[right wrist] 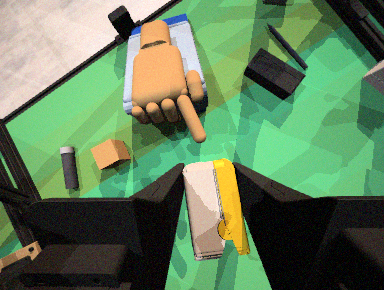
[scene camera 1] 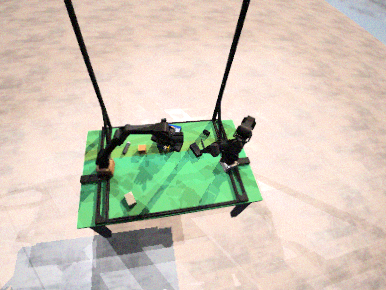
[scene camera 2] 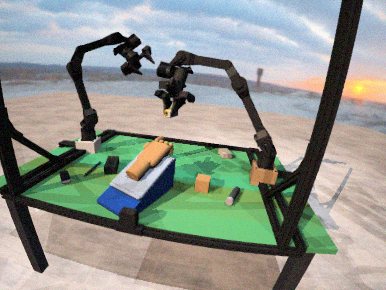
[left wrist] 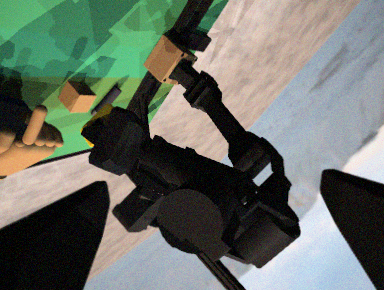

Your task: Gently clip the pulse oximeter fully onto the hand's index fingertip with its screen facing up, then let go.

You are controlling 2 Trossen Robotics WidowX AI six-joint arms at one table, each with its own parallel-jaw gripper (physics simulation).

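Places are measured from the left arm's base along level axes (x ahead, y left, z up), in metres.
Pixels of known places: left gripper, fingertip midpoint: (scene camera 1: 202, 150) (scene camera 2: 148, 68) (left wrist: 215, 186); right gripper, fingertip midpoint: (right wrist: 207, 168) (scene camera 2: 167, 115) (left wrist: 90, 135); left arm's base at its link origin: (scene camera 1: 229, 160) (scene camera 2: 88, 139); right arm's base at its link origin: (scene camera 1: 104, 164) (scene camera 2: 264, 165) (left wrist: 180, 69).
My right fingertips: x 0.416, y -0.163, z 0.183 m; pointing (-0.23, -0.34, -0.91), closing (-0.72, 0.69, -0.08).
Ahead of a thing's pixels: the offset from my right fingertips to its top centre. "*": to the spot under its first point.
The white-and-yellow pulse oximeter @(0.013 m ahead, 0.019 m left, 0.026 m up) (scene camera 2: 168, 113) (left wrist: 101, 120) (right wrist: 204, 210) is clamped between the fingers of my right gripper (right wrist: 207, 168), which is shut on it. It shows edge-on in the right wrist view, and its screen cannot be made out. In scene camera 2 it hangs well above the hand (scene camera 2: 152, 156) (right wrist: 159, 75). The hand lies on a sloped white-and-blue support @(* 0.002 m back, 0.215 m right, 0.204 m down) (scene camera 2: 162, 186) (right wrist: 131, 65). In the right wrist view its index finger (right wrist: 192, 119) points toward the oximeter's end, apart from it. My left gripper (scene camera 2: 145, 65) is open and empty, high to the left in scene camera 2.
An orange cube @(0.148 m ahead, 0.161 m right, 0.192 m down) (scene camera 2: 202, 183) (right wrist: 111, 154) and a dark cylinder @(0.255 m ahead, 0.221 m right, 0.215 m down) (scene camera 2: 232, 196) (right wrist: 69, 170) lie right of the support in scene camera 2. A black box @(0.233 m back, 0.030 m right, 0.207 m down) (scene camera 2: 111, 165) (right wrist: 274, 73), a pen @(0.313 m back, 0.056 m right, 0.233 m down) (scene camera 2: 92, 169) and a small black block @(0.384 m back, 0.157 m right, 0.210 m down) (scene camera 2: 65, 177) lie left. A pale block @(0.320 m ahead, 0.179 m left, 0.212 m down) (scene camera 1: 130, 198) (scene camera 2: 225, 153) lies farther off.
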